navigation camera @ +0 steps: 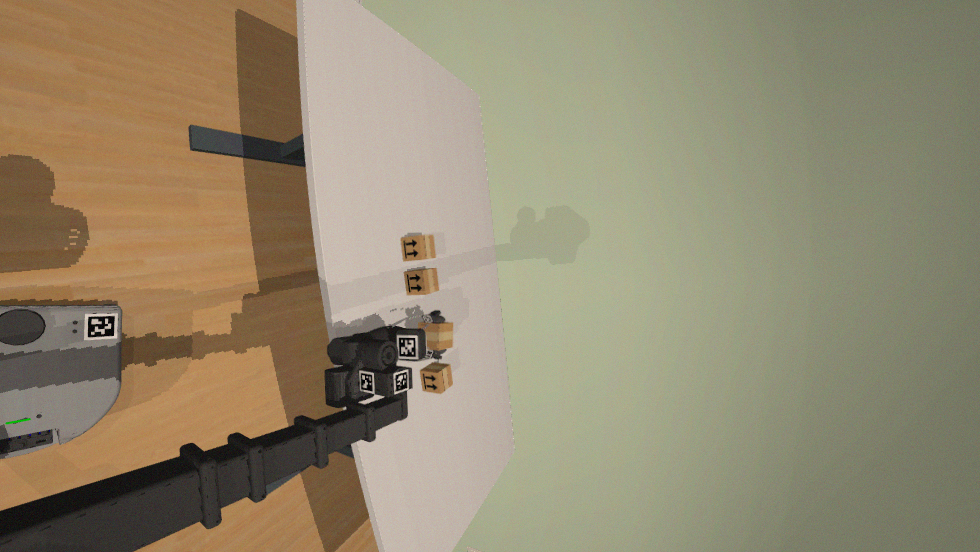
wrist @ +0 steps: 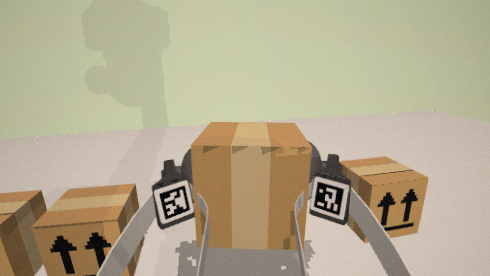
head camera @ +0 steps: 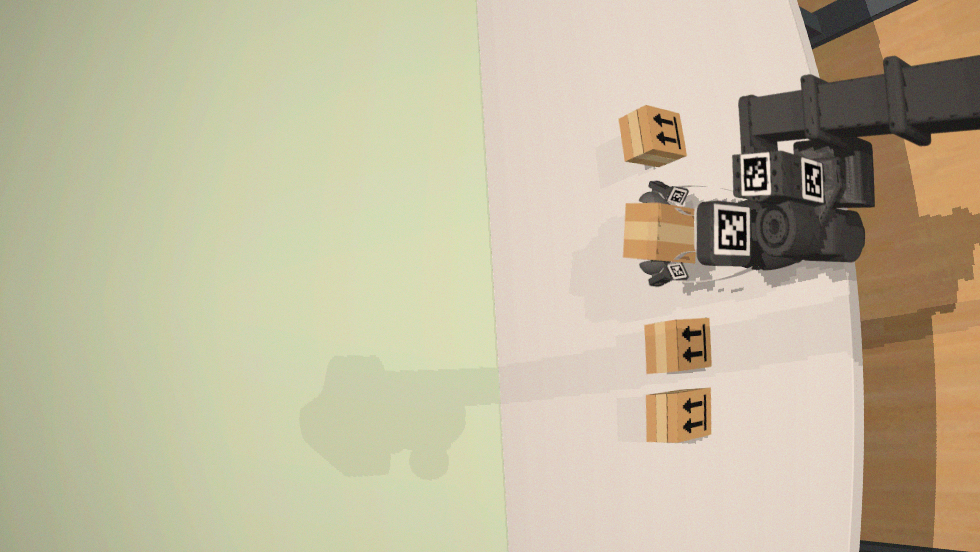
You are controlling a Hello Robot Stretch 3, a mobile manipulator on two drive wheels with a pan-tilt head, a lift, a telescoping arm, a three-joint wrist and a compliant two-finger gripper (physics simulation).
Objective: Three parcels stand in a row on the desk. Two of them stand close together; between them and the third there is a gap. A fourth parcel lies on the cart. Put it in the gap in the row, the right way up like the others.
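Places are measured from the robot's base along level axes (x ahead, y left, z up), in metres.
Where they show: gripper, fingertip midpoint: (navigation camera: pixel 442 333) (wrist: pixel 251 162) (head camera: pixel 645 233); robot's base, origin of the base link: (navigation camera: pixel 21 325).
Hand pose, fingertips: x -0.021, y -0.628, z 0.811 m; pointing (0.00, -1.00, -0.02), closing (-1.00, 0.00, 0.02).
Observation:
Things, the pixels of their centre, and the offset from my fingertips. Level surfaces: height alone.
- fourth parcel, body centre: (wrist: pixel 251 178) (head camera: pixel 660 233) (navigation camera: pixel 435 335) 0.000 m ahead, 0.026 m left, 0.000 m up
- desk, its level: 0.091 m down
- single parcel, body centre: (wrist: pixel 376 195) (head camera: pixel 652 136) (navigation camera: pixel 436 377) 0.124 m back, 0.058 m right, 0.062 m down
- nearer, body centre: (wrist: pixel 97 233) (head camera: pixel 678 346) (navigation camera: pixel 421 281) 0.127 m ahead, 0.002 m right, 0.062 m down
- farther, body centre: (head camera: pixel 679 415) (navigation camera: pixel 418 248) 0.209 m ahead, 0.012 m left, 0.062 m down
The fourth parcel (head camera: pixel 641 231) (navigation camera: pixel 436 335) (wrist: pixel 250 195) is between the fingers of my gripper (head camera: pixel 659 233) (navigation camera: pixel 437 335) (wrist: pixel 251 162), which is shut on it. It looks slightly above the desk (head camera: pixel 555 68) (navigation camera: pixel 390 137), over the gap. Tape runs over its top and down its near face; no arrows show on the visible faces. The single parcel (head camera: pixel 651 135) (navigation camera: pixel 436 377) (wrist: pixel 395 200), slightly turned, stands right in the wrist view, close to one finger. The paired parcels, the nearer (head camera: pixel 677 345) (navigation camera: pixel 420 281) (wrist: pixel 80 230) and the farther (head camera: pixel 678 415) (navigation camera: pixel 416 247) (wrist: pixel 20 225), stand left. Their arrows face me.
My arm (head camera: pixel 850 106) (navigation camera: pixel 226 473) reaches over the desk's front edge, with the wrist beside the single parcel. My base (navigation camera: pixel 75 397) stands on the wooden floor. A desk leg (navigation camera: pixel 233 142) shows below the desk. A green wall (head camera: pixel 240 171) (navigation camera: pixel 685 274) (wrist: pixel 300 60) is behind. The cart does not show.

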